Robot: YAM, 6 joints.
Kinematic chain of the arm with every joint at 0, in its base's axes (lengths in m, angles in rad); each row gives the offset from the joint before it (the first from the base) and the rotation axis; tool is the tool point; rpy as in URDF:
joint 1: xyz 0 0 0.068 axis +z
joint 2: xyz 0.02 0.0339 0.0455 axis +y
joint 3: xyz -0.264 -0.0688 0 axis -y
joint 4: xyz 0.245 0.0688 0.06 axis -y
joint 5: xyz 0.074 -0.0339 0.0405 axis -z
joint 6: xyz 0.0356 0 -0.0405 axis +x
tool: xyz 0 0 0 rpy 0 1.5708 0
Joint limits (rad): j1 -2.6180..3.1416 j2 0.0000..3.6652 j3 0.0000..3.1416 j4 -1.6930..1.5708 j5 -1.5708..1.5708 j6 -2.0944..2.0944
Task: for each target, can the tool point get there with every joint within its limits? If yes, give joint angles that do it. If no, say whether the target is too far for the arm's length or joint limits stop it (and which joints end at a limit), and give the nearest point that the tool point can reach.
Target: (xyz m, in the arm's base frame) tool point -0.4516 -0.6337 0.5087
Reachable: no: too far | nearest point -0.3337 -0.4682 0.4028 | short by 0.229 m
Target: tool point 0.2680 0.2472 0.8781
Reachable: no: too far | nearest point 0.2037 0.1879 0.6841 | short by 0.213 m
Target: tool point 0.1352 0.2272 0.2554
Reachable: yes | joints 1.1446 1.2438 0.6244 0.4630 0.9611 1.3229
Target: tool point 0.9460 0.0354 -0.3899
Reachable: no: too far | nearest point 0.5695 0.0213 -0.1852 | short by 0.429 m
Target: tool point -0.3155 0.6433 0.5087
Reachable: no: too far | nearest point -0.2485 0.5067 0.4224 | short by 0.175 m
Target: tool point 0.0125 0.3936 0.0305
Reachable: yes | joints 1.5830 2.2426 1.0408 0.2955 0.5073 -1.4870
